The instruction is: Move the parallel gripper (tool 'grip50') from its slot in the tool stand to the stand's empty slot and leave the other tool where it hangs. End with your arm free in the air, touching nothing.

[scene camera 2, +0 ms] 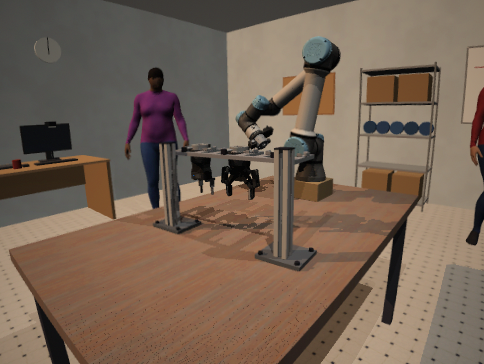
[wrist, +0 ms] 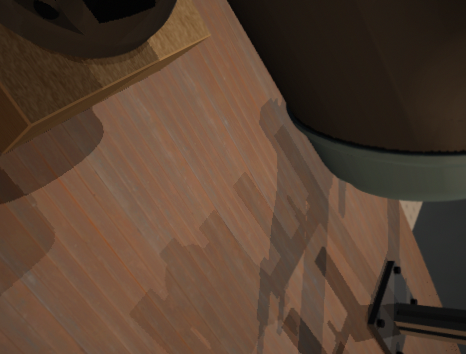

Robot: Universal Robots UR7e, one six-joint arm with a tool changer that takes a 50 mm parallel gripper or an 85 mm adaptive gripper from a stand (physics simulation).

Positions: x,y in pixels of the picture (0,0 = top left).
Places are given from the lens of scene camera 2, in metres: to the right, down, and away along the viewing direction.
parallel gripper (scene camera 2: 201,170): -0.15, -0.04, 1.07
tool stand (scene camera 2: 281,252): 0.11, 0.20, 0.81
The marked spots on the tool stand and the parallel gripper are 0.44 m apart.
